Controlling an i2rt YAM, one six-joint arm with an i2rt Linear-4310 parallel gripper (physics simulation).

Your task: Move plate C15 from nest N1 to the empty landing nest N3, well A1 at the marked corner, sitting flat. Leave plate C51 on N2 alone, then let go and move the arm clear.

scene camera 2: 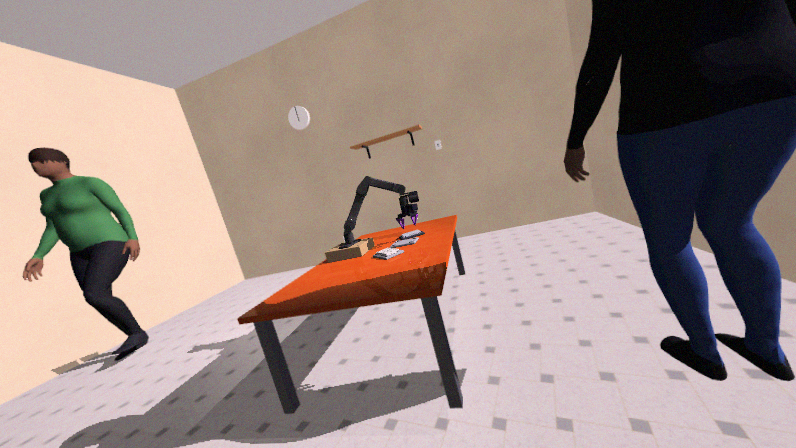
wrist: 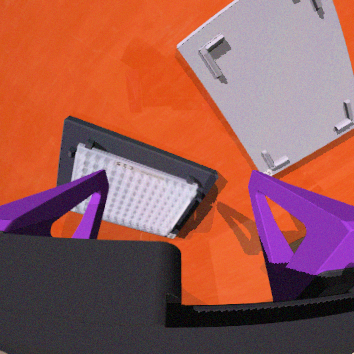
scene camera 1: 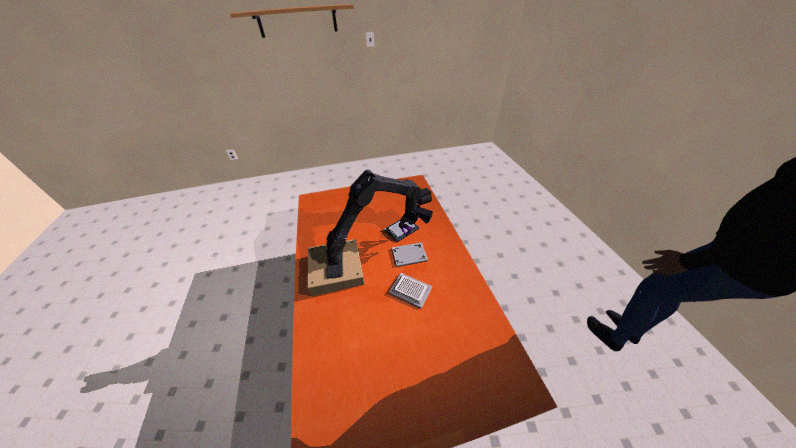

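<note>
My gripper [scene camera 1: 406,227] [scene camera 2: 408,224] [wrist: 178,177] is open and empty, above the table by the far dark nest [scene camera 1: 396,239] [wrist: 130,146]. A clear, many-welled plate [scene camera 1: 396,229] [wrist: 145,195] sits in that nest; in the wrist view the left finger covers part of it. Its small label is unreadable. The empty light grey landing nest N3 [scene camera 1: 409,254] [scene camera 2: 405,242] [wrist: 280,80] lies in the middle, with raised corner brackets and a small pale mark at one corner. A white plate [scene camera 1: 411,287] [scene camera 2: 388,252] sits in the near light grey nest [scene camera 1: 421,302]. I cannot tell which plate is C15.
The arm stands on a tan base block [scene camera 1: 334,281] [scene camera 2: 348,252] on the orange table [scene camera 1: 356,356] [scene camera 2: 334,286]. A person in black and blue [scene camera 1: 746,239] [scene camera 2: 701,111] stands beyond the table's right side. A person in green [scene camera 2: 83,205] is at the left.
</note>
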